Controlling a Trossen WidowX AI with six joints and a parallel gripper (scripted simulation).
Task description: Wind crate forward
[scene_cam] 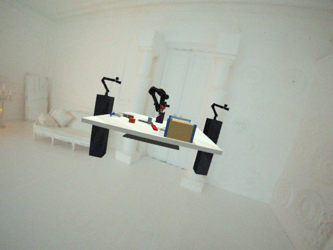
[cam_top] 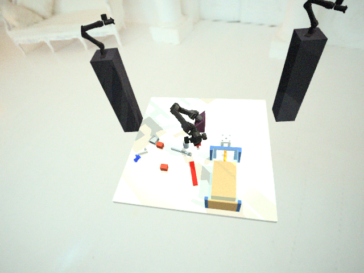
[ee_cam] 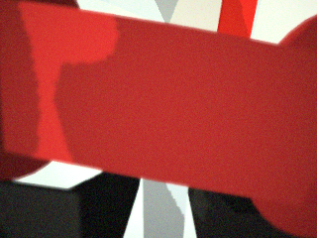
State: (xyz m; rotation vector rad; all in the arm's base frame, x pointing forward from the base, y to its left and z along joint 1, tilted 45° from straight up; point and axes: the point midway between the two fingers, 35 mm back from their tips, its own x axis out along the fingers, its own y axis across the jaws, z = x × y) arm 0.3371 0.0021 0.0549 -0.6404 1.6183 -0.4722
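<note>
My gripper tip is 4 cm short of the red grip, 1 cm to the right of it and 5 cm below it. From my gripper tip the other things lie so: long red bar (18 cm ahead, 4 cm to the right, 16 cm below); blue steel frame (4 cm ahead, 24 cm to the left, 7 cm below); red-knobbed winch handle (1 cm ahead, 2 cm above).
</note>
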